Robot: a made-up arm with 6 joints.
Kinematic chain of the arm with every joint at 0, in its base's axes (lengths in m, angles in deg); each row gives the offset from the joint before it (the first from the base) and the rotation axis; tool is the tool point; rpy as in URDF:
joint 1: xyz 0 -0.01 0.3 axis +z
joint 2: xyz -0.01 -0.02 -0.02 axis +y
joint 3: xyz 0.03 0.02 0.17 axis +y
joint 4: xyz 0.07 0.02 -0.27 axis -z
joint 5: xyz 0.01 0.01 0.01 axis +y
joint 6: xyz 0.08 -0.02 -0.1 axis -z
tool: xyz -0.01 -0.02 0 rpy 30.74 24.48 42.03
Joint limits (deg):
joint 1: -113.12..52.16
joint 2: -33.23..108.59
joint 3: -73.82..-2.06
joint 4: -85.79..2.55
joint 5: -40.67..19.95
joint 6: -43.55..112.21
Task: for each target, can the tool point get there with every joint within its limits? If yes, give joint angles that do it. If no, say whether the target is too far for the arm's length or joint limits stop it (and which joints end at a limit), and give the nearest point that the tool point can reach.
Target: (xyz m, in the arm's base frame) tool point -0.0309 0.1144 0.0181
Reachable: yes | joints -31.24 78.18 -15.62 -64.99 -10.10 47.92
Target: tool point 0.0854 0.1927 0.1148
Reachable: yes | joints 37.31 9.79 -13.17 -73.07 -18.11 23.24
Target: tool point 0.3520 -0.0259 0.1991
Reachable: yes | joints -9.06 7.40 -33.50 -29.93 -2.56 -29.77
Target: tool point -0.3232 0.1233 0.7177
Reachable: no: joint limits stop it (at a limit: joint 1, joint 2, joint 3, joint 5, joint 6) | nearest point -0.0225 0.1922 0.6614 | short by 0.314 m
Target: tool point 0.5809 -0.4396 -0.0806
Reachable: no: too far | nearest point 0.3417 -0.2627 0.0658 | short by 0.332 m
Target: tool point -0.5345 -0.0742 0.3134
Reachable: no: joint limits stop it (at a limit: joint 2, joint 3, joint 4, joint 5, joint 6) | nearest point -0.2649 -0.0418 0.2053 | short by 0.292 m
